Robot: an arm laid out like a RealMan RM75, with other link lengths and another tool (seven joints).
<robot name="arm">
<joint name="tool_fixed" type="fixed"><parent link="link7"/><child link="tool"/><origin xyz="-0.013 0.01 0.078" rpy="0 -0.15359 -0.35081"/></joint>
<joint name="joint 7" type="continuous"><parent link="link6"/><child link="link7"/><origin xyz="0 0.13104 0" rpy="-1.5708 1.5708 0"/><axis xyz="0 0 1"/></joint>
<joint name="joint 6" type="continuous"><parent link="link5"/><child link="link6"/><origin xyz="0 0 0" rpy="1.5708 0 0"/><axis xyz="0 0 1"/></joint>
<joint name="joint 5" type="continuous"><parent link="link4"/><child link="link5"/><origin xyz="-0.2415 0 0" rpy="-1.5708 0 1.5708"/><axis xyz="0 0 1"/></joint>
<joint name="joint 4" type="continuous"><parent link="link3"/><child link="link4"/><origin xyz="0 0 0" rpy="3.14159 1.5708 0"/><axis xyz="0 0 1"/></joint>
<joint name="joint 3" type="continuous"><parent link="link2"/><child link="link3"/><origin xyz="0 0.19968 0" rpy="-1.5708 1.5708 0"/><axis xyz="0 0 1"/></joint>
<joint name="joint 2" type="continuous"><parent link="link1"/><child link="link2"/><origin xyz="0 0 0" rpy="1.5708 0 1.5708"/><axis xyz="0 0 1"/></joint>
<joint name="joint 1" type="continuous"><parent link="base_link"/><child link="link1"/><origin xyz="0 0 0.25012" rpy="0 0 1.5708"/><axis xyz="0 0 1"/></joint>
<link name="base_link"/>
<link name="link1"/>
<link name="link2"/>
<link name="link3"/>
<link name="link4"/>
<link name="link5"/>
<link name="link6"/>
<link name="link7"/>
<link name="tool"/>
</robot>
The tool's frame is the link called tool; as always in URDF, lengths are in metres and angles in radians. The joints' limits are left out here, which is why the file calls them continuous.
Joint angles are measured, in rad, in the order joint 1, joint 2, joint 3, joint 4, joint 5, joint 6, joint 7. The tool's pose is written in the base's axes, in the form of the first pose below.
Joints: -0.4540, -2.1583, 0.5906, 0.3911, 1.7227, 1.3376, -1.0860
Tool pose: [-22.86, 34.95, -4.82, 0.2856, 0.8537, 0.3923, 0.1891]
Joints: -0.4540, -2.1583, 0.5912, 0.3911, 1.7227, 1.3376, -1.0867
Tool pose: [-22.86, 34.95, -4.83, 0.2855, 0.8538, 0.3920, 0.1893]
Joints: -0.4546, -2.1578, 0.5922, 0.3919, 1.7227, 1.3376, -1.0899
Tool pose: [-22.84, 34.98, -4.80, 0.2850, 0.8541, 0.3916, 0.1897]
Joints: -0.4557, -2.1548, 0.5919, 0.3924, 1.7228, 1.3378, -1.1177
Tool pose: [-22.88, 35.08, -4.65, 0.2741, 0.8568, 0.3910, 0.1945]
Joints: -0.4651, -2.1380, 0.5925, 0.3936, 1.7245, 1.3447, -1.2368
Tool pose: [-22.87, 35.56, -3.89, 0.2314, 0.8665, 0.3856, 0.2166]
